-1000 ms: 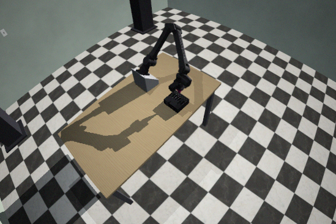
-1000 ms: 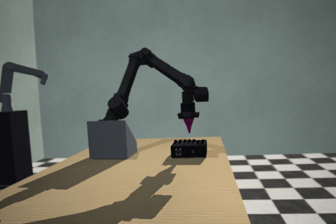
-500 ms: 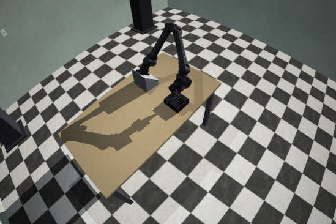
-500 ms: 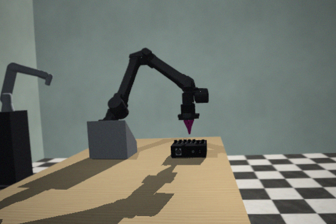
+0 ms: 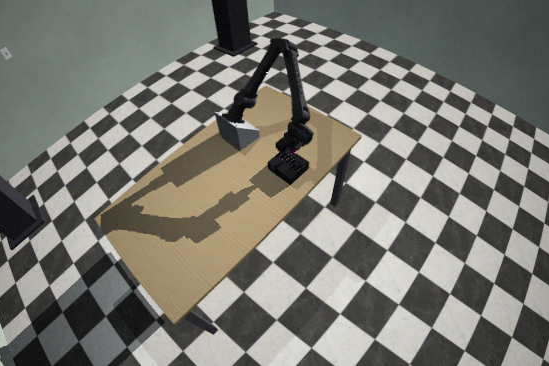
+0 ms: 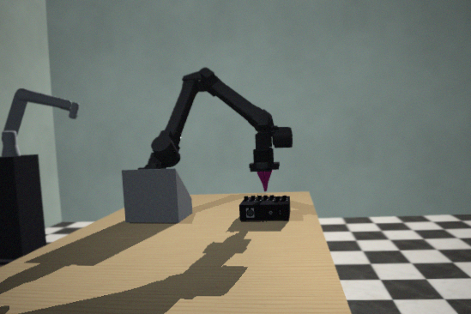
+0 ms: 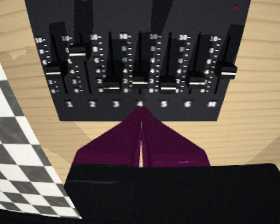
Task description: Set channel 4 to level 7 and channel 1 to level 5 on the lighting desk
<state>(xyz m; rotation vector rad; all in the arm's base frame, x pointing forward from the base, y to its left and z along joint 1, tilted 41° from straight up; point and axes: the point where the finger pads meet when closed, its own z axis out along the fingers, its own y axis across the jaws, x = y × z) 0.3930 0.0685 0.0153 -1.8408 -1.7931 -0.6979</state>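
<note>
The channel 4 fader cap lies 2 cm to the right of my hand and 2 cm below it. The rest, counted from my hand: channel 1 fader cap 7 cm ahead, 3 cm to the right, 2 cm below; channel 2 fader cap 4 cm ahead, 4 cm to the right, 2 cm below; channel 3 fader cap 2 cm ahead, 2 cm to the right, 2 cm below.
</note>
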